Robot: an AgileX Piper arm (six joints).
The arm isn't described. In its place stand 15 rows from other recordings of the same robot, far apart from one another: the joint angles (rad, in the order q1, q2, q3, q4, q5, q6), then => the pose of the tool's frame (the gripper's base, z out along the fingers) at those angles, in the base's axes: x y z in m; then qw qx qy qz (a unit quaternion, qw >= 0).
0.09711 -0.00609 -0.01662 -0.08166 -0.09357 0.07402 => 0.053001, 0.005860, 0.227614, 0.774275, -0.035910, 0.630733, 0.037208
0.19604 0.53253 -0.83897 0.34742 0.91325 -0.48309 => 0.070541, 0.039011, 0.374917, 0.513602, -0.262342, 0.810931, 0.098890
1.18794 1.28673 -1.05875 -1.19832 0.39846 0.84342 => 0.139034, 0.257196, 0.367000, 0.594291, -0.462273, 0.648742, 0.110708
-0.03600 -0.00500 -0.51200 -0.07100 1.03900 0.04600 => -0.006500, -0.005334, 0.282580, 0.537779, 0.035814, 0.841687, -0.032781
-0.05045 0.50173 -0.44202 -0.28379 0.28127 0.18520 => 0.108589, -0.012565, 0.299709, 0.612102, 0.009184, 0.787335, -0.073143
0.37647 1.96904 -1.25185 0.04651 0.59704 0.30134 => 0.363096, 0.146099, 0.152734, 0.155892, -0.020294, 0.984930, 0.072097
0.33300 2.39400 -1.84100 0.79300 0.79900 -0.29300 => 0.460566, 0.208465, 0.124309, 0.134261, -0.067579, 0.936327, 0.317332
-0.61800 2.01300 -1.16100 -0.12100 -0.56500 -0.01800 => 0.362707, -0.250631, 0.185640, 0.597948, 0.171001, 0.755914, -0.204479
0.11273 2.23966 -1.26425 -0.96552 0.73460 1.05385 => 0.399440, -0.005260, 0.065613, 0.147168, 0.087269, 0.948993, -0.264836
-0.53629 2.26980 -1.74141 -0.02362 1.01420 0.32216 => 0.392673, -0.235527, 0.136757, 0.056231, 0.410307, 0.910063, -0.016473
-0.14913 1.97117 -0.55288 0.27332 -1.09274 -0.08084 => 0.305331, -0.067929, 0.107459, 0.601751, 0.150546, 0.774142, -0.126234
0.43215 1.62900 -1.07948 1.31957 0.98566 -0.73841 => 0.265058, 0.203170, 0.271217, 0.128886, -0.180148, 0.826716, 0.517181
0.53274 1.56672 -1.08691 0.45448 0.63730 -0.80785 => 0.269186, 0.186308, 0.257001, 0.282180, -0.474579, 0.821886, 0.140186
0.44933 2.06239 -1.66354 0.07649 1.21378 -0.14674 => 0.372744, 0.186981, 0.207102, 0.016964, -0.281359, 0.958655, 0.039122
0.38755 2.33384 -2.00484 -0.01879 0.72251 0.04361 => 0.485266, 0.196861, 0.186956, 0.293412, -0.168107, 0.939420, 0.056028
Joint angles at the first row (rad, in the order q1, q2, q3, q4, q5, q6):
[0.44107 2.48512 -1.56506 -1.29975 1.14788 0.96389]
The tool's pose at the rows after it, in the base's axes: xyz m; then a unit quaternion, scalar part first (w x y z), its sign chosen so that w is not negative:
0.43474, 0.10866, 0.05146, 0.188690, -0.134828, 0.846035, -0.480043
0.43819, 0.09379, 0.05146, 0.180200, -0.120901, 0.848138, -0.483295
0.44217, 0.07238, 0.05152, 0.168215, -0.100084, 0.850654, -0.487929
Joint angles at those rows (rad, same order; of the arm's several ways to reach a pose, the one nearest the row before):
[0.42431 2.48512 -1.56506 -1.29975 1.14788 0.96389]
[0.39024 2.48512 -1.56507 -1.29975 1.14788 0.96270]
[0.34175 2.48512 -1.56507 -1.29975 1.14896 0.96270]

